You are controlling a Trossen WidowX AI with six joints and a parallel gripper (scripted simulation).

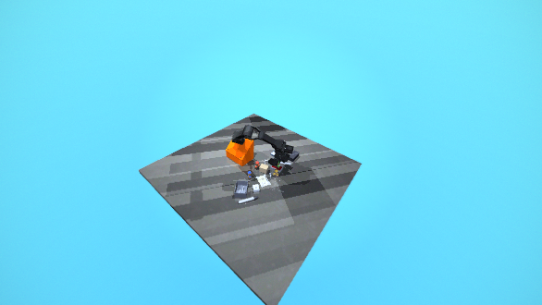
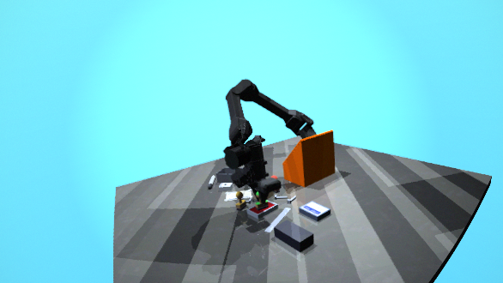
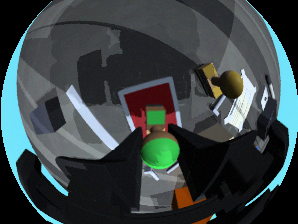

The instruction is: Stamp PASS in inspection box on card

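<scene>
Now: gripper tip right at the green-knobbed PASS stamp. Also, from my gripper tip: red ink pad (3 cm below); grey strip (8 cm to the left, 4 cm below); yellow-brown knobbed stamp (8 cm to the right, 3 cm ahead, 2 cm below).
</scene>
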